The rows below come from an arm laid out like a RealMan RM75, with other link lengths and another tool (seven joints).
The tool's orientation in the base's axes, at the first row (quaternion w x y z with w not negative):
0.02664, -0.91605, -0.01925, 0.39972
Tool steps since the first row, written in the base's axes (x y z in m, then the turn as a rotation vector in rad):
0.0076, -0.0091, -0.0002, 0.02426, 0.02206, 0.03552
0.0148, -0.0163, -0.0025, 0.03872, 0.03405, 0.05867
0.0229, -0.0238, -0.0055, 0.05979, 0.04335, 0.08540
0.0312, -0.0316, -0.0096, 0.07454, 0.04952, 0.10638
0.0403, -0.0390, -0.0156, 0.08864, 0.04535, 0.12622
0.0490, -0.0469, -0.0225, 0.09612, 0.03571, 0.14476
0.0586, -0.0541, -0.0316, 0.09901, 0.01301, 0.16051
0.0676, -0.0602, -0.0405, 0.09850, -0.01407, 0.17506
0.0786, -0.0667, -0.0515, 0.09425, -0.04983, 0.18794
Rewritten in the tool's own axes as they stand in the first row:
0.0048, 0.0092, -0.0057, -0.00824, -0.02395, -0.04117
0.0110, 0.0166, -0.0097, -0.01466, -0.03720, -0.06710
0.0182, 0.0244, -0.0139, -0.01936, -0.04790, -0.10039
0.0264, 0.0326, -0.0174, -0.02433, -0.05520, -0.12524
0.0366, 0.0405, -0.0203, -0.02949, -0.05212, -0.14920
0.0471, 0.0489, -0.0222, -0.03851, -0.04358, -0.16759
0.0599, 0.0568, -0.0233, -0.04935, -0.02190, -0.18117
0.0722, 0.0636, -0.0241, -0.06187, 0.00418, -0.19158
0.0873, 0.0710, -0.0249, -0.07620, 0.03897, -0.19840

